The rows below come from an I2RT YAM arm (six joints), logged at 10 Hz.
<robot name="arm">
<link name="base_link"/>
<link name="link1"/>
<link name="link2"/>
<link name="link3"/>
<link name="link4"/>
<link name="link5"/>
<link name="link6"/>
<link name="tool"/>
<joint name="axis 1" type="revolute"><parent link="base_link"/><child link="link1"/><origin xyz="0.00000 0.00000 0.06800" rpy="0.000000 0.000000 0.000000"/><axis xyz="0 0 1"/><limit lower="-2.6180" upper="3.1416"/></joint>
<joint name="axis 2" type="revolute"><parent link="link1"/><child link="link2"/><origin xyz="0.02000 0.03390 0.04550" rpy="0.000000 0.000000 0.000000"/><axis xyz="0 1 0"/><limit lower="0.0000" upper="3.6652"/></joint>
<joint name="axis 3" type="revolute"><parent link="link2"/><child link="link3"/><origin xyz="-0.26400 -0.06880 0.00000" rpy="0.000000 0.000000 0.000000"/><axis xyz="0 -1 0"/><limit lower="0.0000" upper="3.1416"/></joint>
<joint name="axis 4" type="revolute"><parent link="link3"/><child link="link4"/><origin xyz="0.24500 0.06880 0.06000" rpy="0.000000 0.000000 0.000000"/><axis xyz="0 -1 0"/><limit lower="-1.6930" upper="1.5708"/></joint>
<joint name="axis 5" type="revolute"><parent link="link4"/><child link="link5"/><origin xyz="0.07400 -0.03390 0.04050" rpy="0.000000 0.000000 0.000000"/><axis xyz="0 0 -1"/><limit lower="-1.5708" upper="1.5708"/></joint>
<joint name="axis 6" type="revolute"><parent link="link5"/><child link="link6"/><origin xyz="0.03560 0.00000 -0.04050" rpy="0.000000 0.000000 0.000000"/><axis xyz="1 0 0"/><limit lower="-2.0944" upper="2.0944"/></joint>
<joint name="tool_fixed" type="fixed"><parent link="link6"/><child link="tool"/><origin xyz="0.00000 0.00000 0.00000" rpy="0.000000 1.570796 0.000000"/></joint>
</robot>
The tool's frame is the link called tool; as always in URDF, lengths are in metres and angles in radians.
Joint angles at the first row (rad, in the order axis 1, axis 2, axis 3, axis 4, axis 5, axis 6):
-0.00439, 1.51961, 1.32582, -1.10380, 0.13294, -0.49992
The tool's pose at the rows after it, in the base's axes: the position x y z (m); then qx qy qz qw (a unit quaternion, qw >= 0):
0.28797, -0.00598, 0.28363, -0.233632, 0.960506, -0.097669, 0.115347
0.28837, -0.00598, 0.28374, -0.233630, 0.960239, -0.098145, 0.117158
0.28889, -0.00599, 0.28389, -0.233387, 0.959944, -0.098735, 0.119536
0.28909, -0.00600, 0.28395, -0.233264, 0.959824, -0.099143, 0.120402
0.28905, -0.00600, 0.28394, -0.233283, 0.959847, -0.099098, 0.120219
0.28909, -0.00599, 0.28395, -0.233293, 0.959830, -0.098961, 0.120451
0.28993, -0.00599, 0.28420, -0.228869, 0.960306, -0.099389, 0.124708
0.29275, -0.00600, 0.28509, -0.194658, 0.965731, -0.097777, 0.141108
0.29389, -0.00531, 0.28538, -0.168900, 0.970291, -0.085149, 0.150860
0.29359, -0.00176, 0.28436, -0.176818, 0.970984, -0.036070, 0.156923
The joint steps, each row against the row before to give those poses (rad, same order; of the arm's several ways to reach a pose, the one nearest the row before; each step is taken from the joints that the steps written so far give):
0.00001, 0.00002, 0.00002, 0.00037, 0.00001, 0.00000
0.00001, -0.00001, -0.00001, 0.00383, 0.00000, -0.00037
-0.00003, 0.00000, -0.00001, 0.00496, -0.00001, -0.00003
0.00002, 0.00000, 0.00001, 0.00191, 0.00039, 0.00002
-0.00001, 0.00000, 0.00000, -0.00039, 0.00000, 0.00000
-0.00001, 0.00000, 0.00000, 0.00038, -0.00039, -0.00001
0.00002, 0.00000, 0.00001, 0.00801, 0.00000, 0.00840
0.00000, -0.00001, -0.00002, 0.02709, 0.00001, 0.06829
-0.00002, 0.00001, 0.00001, 0.01068, -0.01985, 0.05568
0.00000, 0.00113, -0.00118, -0.00456, -0.09994, 0.00114

